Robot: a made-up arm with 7 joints. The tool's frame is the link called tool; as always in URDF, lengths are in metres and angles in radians. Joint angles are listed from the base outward.
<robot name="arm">
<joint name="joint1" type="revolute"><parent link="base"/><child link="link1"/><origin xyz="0 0.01 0.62"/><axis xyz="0 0 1"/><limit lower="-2.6" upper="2.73"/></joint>
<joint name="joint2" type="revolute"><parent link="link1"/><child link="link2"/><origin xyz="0.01 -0.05 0.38" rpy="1.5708 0 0"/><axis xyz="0 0 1"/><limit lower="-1.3" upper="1.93"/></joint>
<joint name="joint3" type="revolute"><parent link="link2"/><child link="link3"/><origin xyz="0.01 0.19 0.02" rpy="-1.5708 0 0"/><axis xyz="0 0 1"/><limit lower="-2.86" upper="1.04"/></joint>
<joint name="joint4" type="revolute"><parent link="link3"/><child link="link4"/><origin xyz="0.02 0.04 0.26" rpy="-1.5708 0 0"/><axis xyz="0 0 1"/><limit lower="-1.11" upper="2.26"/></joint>
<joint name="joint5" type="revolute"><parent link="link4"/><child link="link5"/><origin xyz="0.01 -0.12 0.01" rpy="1.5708 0 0"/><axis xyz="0 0 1"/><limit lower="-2.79" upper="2.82"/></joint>
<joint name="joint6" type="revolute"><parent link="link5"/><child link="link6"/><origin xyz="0 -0.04 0.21" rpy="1.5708 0 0"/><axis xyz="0 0 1"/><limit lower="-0.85" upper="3.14"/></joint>
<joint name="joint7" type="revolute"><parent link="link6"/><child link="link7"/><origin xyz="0.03 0.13 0.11" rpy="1.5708 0 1.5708"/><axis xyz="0 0 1"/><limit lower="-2.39" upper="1.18"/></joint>
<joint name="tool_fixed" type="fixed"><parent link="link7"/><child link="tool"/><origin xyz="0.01 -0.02 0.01" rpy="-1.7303 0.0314 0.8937"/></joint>
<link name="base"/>
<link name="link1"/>
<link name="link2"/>
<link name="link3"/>
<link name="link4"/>
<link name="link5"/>
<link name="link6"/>
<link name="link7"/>
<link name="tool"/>
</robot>
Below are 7 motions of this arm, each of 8 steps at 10 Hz.
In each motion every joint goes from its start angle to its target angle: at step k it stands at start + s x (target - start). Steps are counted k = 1, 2, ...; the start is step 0. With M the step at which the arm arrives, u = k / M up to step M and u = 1 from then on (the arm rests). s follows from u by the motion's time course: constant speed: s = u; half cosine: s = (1 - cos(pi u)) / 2; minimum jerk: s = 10 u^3 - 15 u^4 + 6 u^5.
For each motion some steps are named. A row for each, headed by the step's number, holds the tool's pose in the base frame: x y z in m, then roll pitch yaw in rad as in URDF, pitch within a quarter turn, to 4 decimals.
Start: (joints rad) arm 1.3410 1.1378 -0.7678 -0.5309 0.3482 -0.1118 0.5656
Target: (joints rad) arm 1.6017 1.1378 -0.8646 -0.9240 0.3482 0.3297 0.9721
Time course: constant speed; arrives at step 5
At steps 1, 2, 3, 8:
1: -0.1599 -0.8486 1.2324 -1.7407 0.3816 -0.6195
2: -0.1467 -0.8472 1.1917 -1.5640 0.3908 -0.5147
3: -0.1326 -0.8406 1.1514 -1.3898 0.3751 -0.4161
8: -0.1027 -0.8116 1.0744 -1.0681 0.2805 -0.2635

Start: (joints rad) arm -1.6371 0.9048 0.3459 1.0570 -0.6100 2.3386 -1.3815
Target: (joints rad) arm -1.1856 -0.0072 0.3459 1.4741 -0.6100 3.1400 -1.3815
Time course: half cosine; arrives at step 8
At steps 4, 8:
4: -0.0257 0.0869 1.6792 -1.3460 0.6867 1.3789
8: 0.0669 -0.2336 1.5699 -1.2113 0.3792 1.8949

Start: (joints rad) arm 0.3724 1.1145 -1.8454 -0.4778 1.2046 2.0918 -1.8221
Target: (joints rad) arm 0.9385 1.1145 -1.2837 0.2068 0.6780 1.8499 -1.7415
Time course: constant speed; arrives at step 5
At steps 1, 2, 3, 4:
1: -0.6274 -0.3746 1.2475 3.0271 0.2553 1.4522
2: -0.5635 -0.4781 1.2389 3.0594 0.2069 1.7184
3: -0.4799 -0.5695 1.2383 3.1095 0.1665 1.9919
4: -0.3796 -0.6443 1.2460 -3.1048 0.1294 2.2679

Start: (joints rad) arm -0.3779 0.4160 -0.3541 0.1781 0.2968 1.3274 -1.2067
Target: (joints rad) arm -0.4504 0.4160 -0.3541 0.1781 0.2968 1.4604 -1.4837
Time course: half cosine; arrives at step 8
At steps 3, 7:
3: -0.3689 -0.0366 1.7768 -1.8139 0.0432 2.3026
7: -0.3720 -0.0212 1.7668 -1.8629 0.1001 2.0655

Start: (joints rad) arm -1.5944 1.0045 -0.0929 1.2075 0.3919 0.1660 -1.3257
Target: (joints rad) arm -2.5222 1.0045 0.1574 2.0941 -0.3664 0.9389 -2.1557
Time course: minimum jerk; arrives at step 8
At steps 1, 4, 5, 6, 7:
1: -0.1729 0.2017 1.6808 -0.2694 -1.2741 0.4023
4: -0.0875 0.1627 1.6298 -0.0624 -0.7039 -0.5008
5: -0.0530 0.1316 1.6025 -0.0591 -0.3452 -0.7795
6: -0.0324 0.1005 1.5779 -0.0621 -0.0448 -0.9573
7: -0.0245 0.0826 1.5634 -0.0622 0.1147 -1.0363

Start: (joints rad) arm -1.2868 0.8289 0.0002 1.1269 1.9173 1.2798 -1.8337
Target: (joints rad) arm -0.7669 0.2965 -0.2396 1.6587 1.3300 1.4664 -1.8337
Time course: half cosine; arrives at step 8
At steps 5, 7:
5: -0.0183 -0.2934 1.4792 -2.4500 -0.7976 3.0766
7: 0.0230 -0.3522 1.3962 -2.7797 -1.0484 -2.9575

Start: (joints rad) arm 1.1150 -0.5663 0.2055 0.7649 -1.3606 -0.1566 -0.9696
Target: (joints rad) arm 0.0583 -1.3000 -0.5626 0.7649 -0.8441 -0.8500 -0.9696
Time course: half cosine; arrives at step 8
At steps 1, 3, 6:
1: 0.3889 0.5928 1.5476 0.1978 -0.0955 1.0809
3: 0.6529 0.4543 1.3844 0.1793 0.1724 0.4723
6: 0.8262 -0.1111 1.0884 -0.2188 0.4513 -0.8771

